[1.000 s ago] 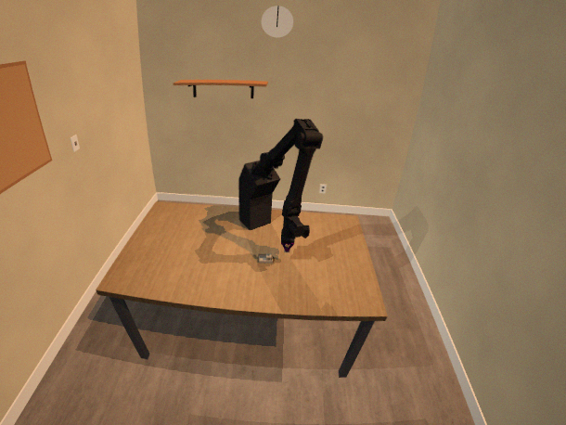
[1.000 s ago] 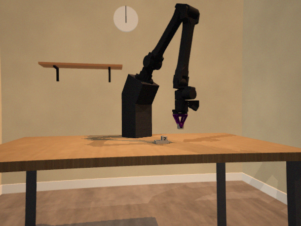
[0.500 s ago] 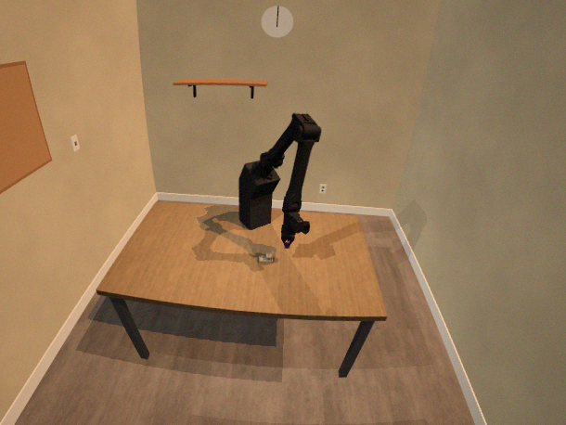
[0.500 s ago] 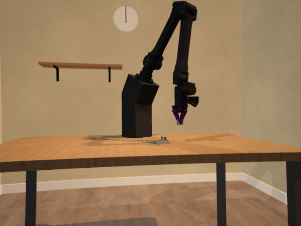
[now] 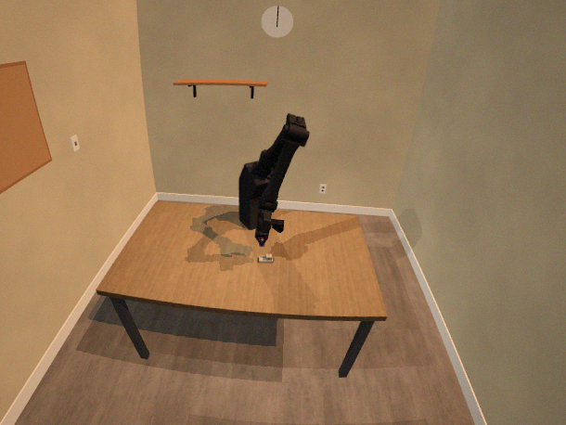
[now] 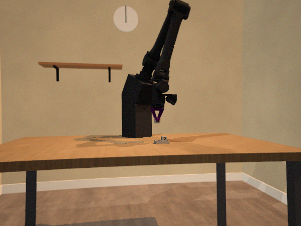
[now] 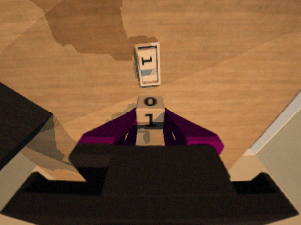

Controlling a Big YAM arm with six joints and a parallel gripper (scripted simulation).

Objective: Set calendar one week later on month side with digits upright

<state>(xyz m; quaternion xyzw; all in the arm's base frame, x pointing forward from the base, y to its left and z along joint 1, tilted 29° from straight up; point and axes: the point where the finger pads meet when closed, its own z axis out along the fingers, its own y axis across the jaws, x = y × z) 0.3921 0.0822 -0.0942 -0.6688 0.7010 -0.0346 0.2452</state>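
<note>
My gripper is now 2 cm to the right of the tray and 12 cm above it.
</note>
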